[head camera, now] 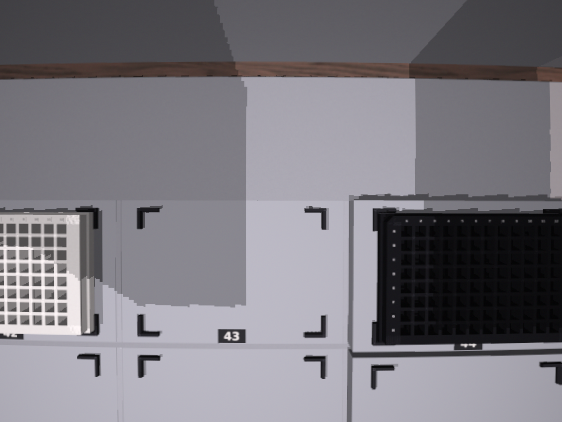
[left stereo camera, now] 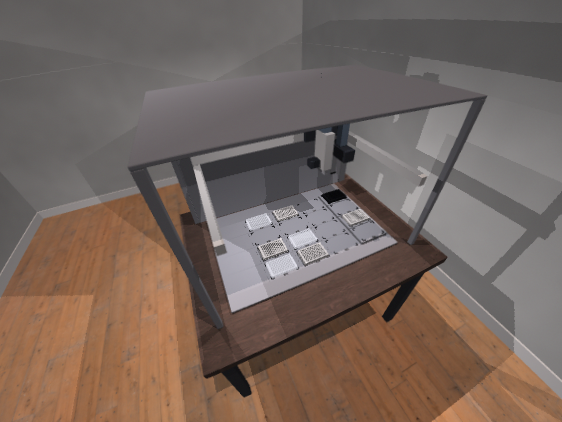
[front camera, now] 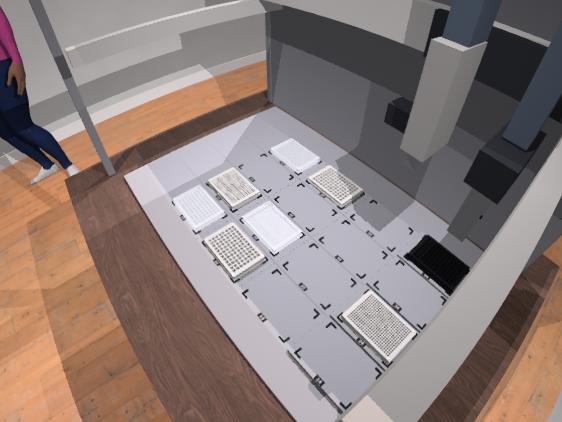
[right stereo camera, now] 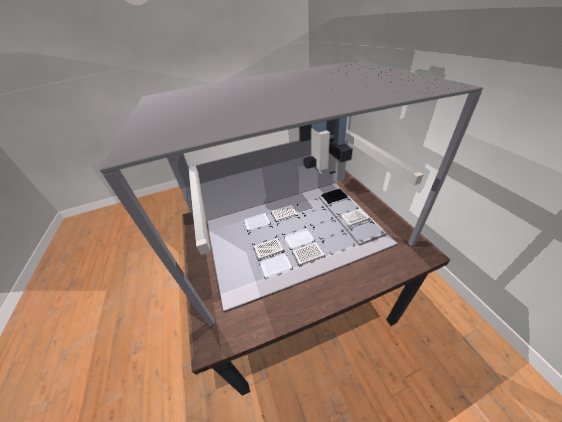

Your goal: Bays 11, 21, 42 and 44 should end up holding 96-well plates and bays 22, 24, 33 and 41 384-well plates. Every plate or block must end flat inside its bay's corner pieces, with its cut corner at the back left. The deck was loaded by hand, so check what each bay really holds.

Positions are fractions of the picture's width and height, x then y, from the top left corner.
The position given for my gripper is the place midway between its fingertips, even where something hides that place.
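I can see a black 96-well plate (head camera: 0.79, 0.66), and there is a second view in which the plate (front camera: 0.79, 0.63) is visible to me. My gripper (front camera: 0.83, 0.53) is in sight as well.
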